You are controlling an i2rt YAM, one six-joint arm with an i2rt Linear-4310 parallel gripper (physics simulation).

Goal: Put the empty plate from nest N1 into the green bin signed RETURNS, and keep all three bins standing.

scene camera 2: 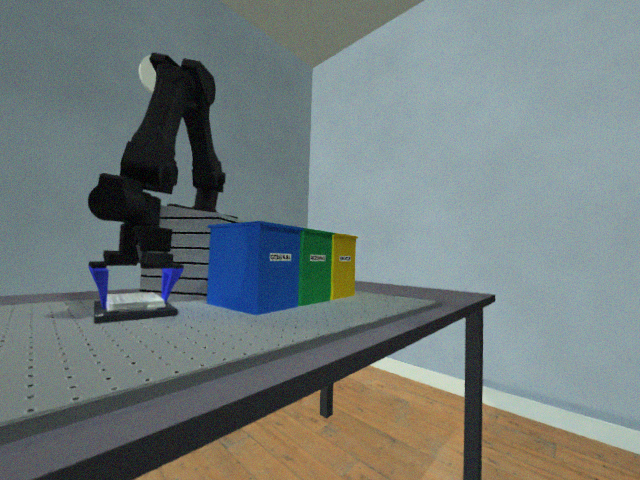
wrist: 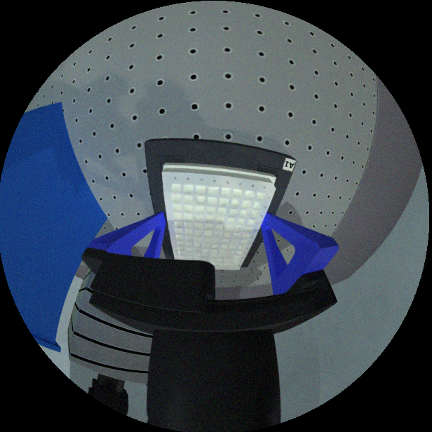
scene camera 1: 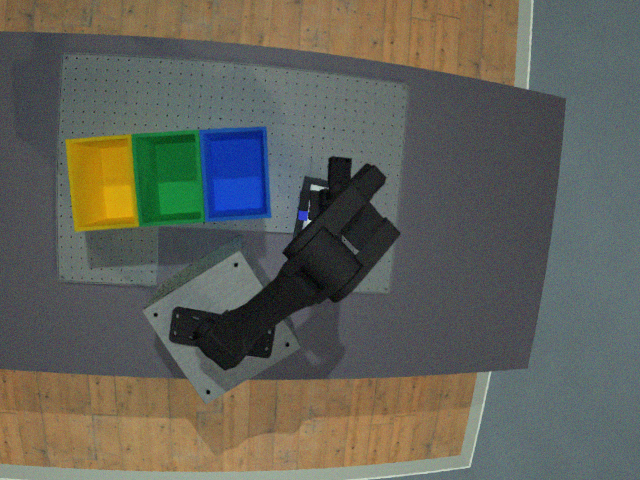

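Seen in the pictures: gripper, fingertip midpoint: [scene camera 2: 135,305]; arm's base at its link origin: [scene camera 2: 203,214] [scene camera 1: 222,332].
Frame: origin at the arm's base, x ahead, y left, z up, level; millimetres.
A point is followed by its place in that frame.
Observation:
The white plate [scene camera 1: 316,188] @(y -163, x 307, z -208 mm) [scene camera 2: 135,298] @(y -192, x 262, z -209 mm) [wrist: 220,200], with a grid of wells, lies in a dark nest [scene camera 1: 307,182] @(y -141, x 317, z -223 mm) [scene camera 2: 136,313] @(y -197, x 331, z -224 mm) [wrist: 215,152]. A small tag is on one nest corner; its text is hard to read. My gripper [scene camera 2: 134,303] @(y -192, x 265, z -222 mm) [wrist: 212,216] is open, pointing down, with one blue fingertip beside each long side of the plate. Whether they touch the plate is unclear. In scene camera 1 the arm hides most of the plate and gripper. The green bin [scene camera 1: 144,180] @(y 211, x 255, z -101 mm) [scene camera 2: 315,279] @(y 168, x 355, z -176 mm) stands upright between the other two bins; its sign is blurred.
The blue bin [scene camera 1: 262,175] @(y -28, x 311, z -151 mm) [scene camera 2: 232,268] @(y -29, x 321, z -150 mm) [wrist: 45,210] stands upright between the nest and the green bin. The yellow bin [scene camera 1: 85,180] @(y 341, x 232, z -121 mm) [scene camera 2: 343,279] @(y 297, x 322, z -183 mm) stands upright at the far end of the row. The arm's grey base block [scene camera 1: 206,379] @(y 17, x -102, z 8 mm) [scene camera 2: 180,240] @(y -80, x 81, z -88 mm) is near the table edge.

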